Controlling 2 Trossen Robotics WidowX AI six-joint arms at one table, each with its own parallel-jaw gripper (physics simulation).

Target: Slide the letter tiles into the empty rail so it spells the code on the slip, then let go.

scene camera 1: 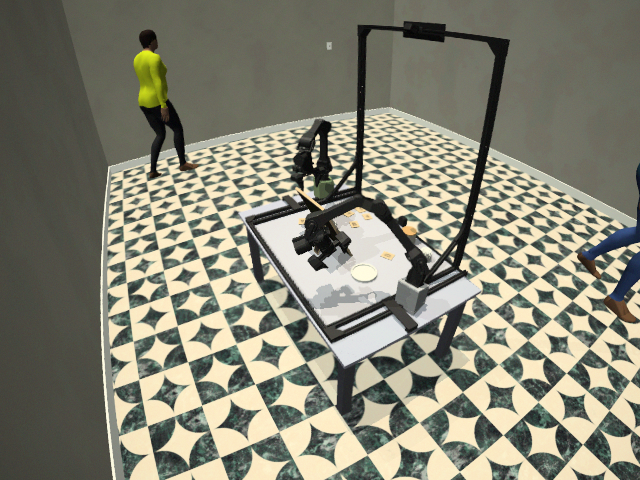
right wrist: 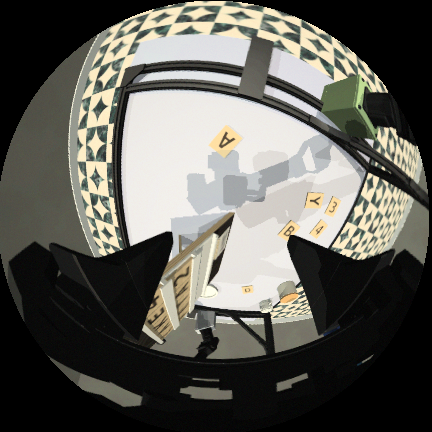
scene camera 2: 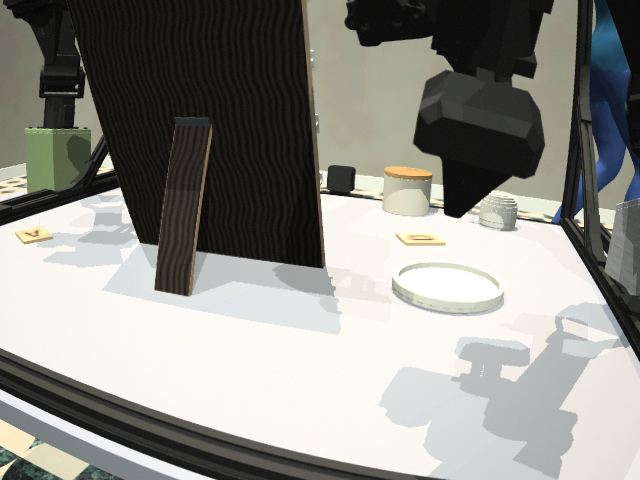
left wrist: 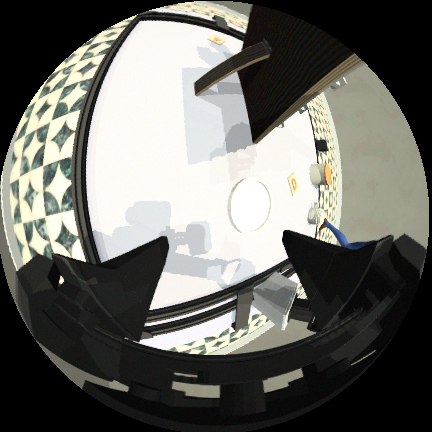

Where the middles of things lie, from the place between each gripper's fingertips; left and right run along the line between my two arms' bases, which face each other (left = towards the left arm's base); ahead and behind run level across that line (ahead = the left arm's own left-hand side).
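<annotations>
Upright board with rail (right wrist: 205, 250): 10 mm ahead of my right hand, 220 mm to the left, 70 mm below. Prop (scene camera 2: 186, 176): 30 mm ahead of my right hand, 230 mm to the left, 150 mm below. Lidded jar (scene camera 2: 407, 191): far behind my right hand, far to the left, a fair way below. Dark upright board (scene camera 2: 180, 121): 10 mm ahead of my right hand, 220 mm to the left, 70 mm below.
From my left hand: upright board with rail 260 mm to the right, 50 mm behind, 10 mm above; dark upright board 260 mm to the right, 50 mm behind, 10 mm above; ribbed white pot (scene camera 2: 498, 211) 10 mm to the right, 480 mm behind, 120 mm below. My left hand: 30 mm past the prop, 260 mm to the left of it, 70 mm above it.
</annotations>
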